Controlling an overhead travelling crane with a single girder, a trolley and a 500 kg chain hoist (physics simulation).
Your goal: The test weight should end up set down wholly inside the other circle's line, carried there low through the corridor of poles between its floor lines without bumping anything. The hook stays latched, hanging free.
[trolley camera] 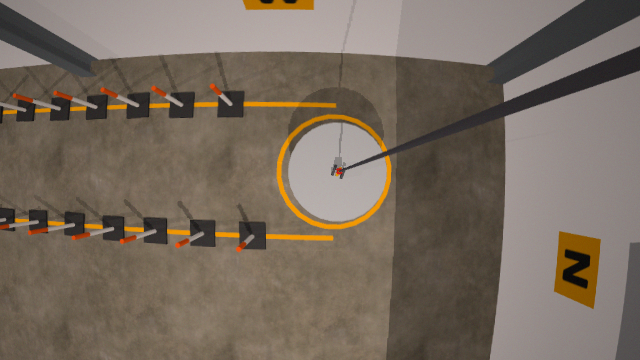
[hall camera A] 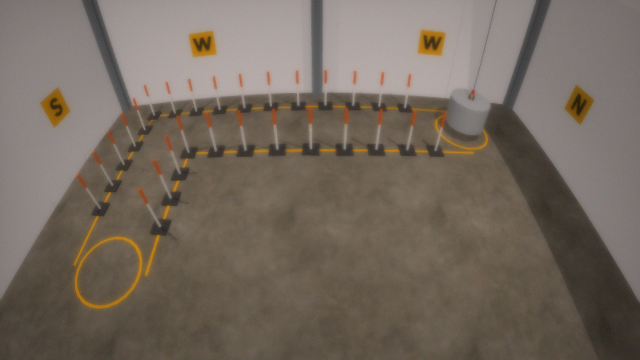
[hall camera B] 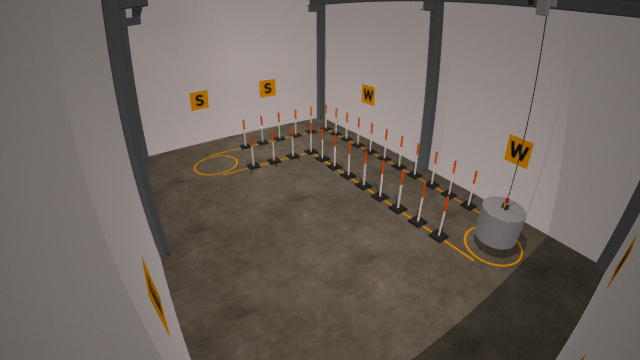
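Note:
The test weight (hall camera A: 468, 116) (hall camera B: 500, 225) (trolley camera: 315, 190), a grey cylinder, hangs upright a little above the floor over one yellow circle (hall camera A: 470, 148) (hall camera B: 500, 265) (trolley camera: 334, 227), its shadow beneath. In the trolley view its outline lies inside that circle's line, closer to it on the right than on the left. The hook (hall camera A: 472, 95) (hall camera B: 506, 203) (trolley camera: 339, 171) is shut on the weight's top fitting; its latch is too small to make out. The second yellow circle (hall camera A: 142, 267) (hall camera B: 215, 175) lies at the corridor's other end.
Orange-and-white poles (hall camera A: 310, 132) (hall camera B: 422, 202) (trolley camera: 193, 239) on black bases stand along both floor lines (hall camera A: 462, 152) (hall camera B: 457, 248) (trolley camera: 300, 237) of the L-shaped corridor. The nearest poles stand left of the weight in the trolley view. The W wall is beside it.

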